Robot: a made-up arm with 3 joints.
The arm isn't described. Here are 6 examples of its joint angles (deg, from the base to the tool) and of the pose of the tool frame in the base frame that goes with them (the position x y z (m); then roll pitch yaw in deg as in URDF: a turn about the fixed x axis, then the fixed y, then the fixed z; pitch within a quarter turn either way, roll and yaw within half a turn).
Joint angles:
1: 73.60 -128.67 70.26
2: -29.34 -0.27 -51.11
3: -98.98 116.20 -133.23
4: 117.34 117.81 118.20
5: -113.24 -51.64 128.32
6: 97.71 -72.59 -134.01
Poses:
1: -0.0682 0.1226 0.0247 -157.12 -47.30 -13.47
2: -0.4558 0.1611 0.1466 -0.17 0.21 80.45
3: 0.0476 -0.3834 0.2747 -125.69 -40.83 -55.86
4: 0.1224 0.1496 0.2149 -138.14 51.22 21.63
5: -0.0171 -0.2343 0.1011 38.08 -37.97 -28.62
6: 0.1616 0.3673 0.0193 65.71 43.34 65.08
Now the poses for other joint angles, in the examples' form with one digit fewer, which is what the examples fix.
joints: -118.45 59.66 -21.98
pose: -0.078 -0.332 0.411 57.7 -18.8 130.0
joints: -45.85 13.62 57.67
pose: -0.280 0.081 0.193 7.4 11.5 -11.1
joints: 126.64 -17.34 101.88
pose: 0.229 0.033 0.119 3.7 -17.0 130.9
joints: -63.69 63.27 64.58
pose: -0.197 -0.054 0.305 40.4 53.8 20.3
